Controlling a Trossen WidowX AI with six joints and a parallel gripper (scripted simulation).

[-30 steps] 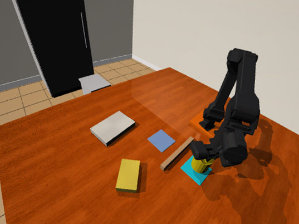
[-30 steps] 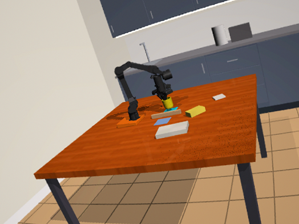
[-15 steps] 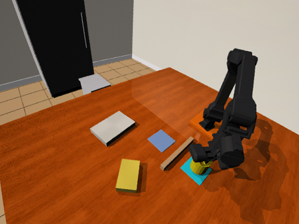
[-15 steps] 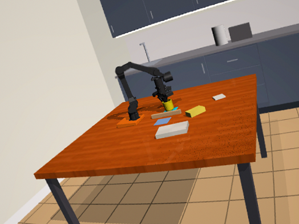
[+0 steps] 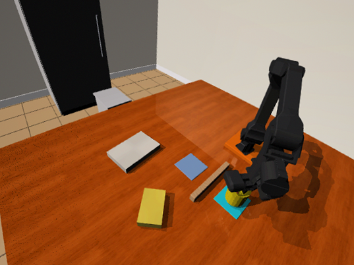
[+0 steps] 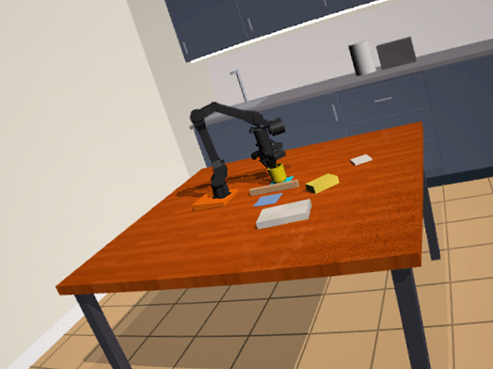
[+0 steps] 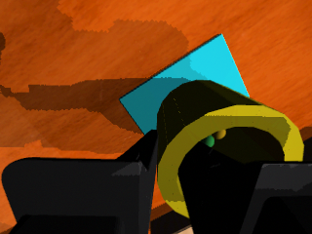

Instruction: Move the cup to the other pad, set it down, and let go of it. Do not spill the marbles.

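Now: gripper tip 20 mm short of the yellow cup, 10 mm to the left of it and 10 mm above it. Round my gripper tip: cyan pad 30 mm ahead, 10 mm to the right, 50 mm below; pale blue pad 70 mm ahead, 200 mm to the right, 50 mm below; wooden bar 50 mm ahead, 110 mm to the right, 40 mm below.
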